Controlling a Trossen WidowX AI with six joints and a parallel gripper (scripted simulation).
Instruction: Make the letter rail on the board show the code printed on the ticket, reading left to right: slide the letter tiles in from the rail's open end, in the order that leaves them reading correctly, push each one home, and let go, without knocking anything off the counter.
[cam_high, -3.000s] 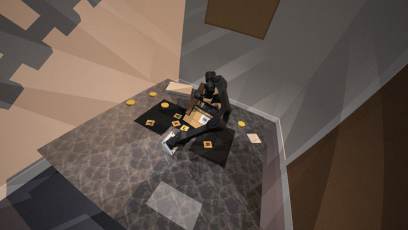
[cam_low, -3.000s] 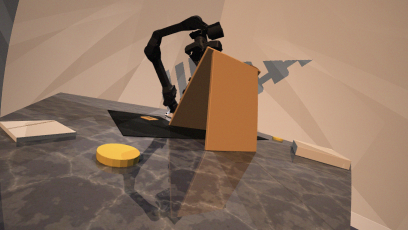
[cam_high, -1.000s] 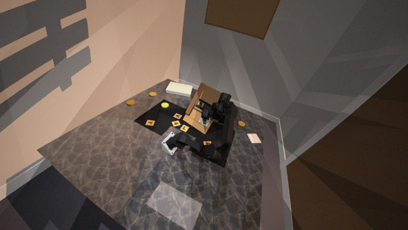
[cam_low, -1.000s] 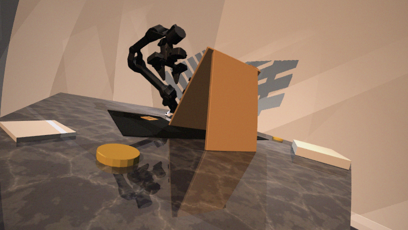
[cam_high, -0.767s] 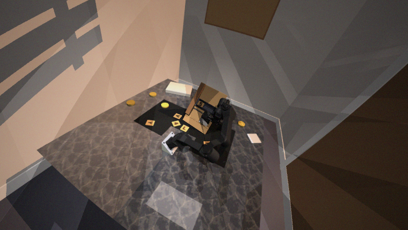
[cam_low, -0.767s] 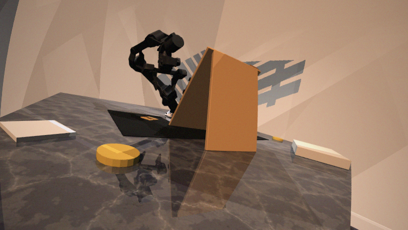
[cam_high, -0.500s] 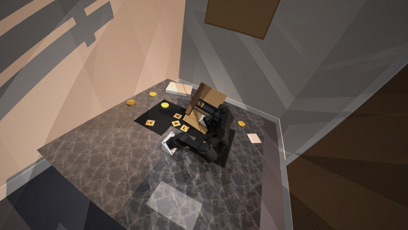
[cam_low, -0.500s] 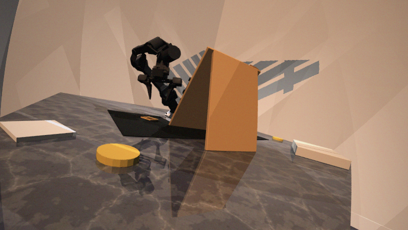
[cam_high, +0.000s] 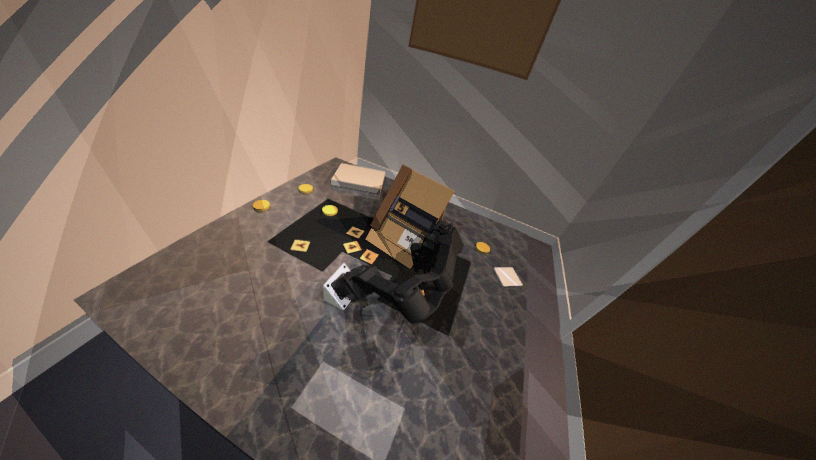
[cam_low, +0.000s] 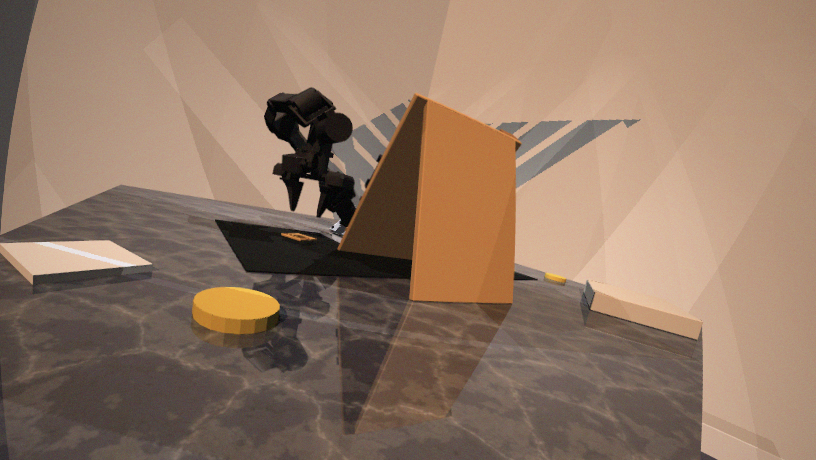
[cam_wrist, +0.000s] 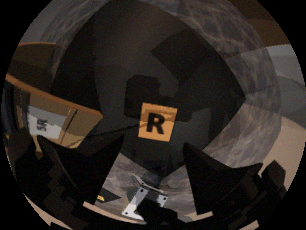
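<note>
My gripper tip is now 140 mm short of the white ticket, 110 mm to the right of it and 30 mm below it. From my gripper tip the other things lie so: black mat (30 mm ahead, 220 mm to the left, 60 mm below); pale flat box (490 mm ahead, 610 mm to the left, 40 mm below); pale card (300 mm ahead, 330 mm to the right, 50 mm below).
</note>
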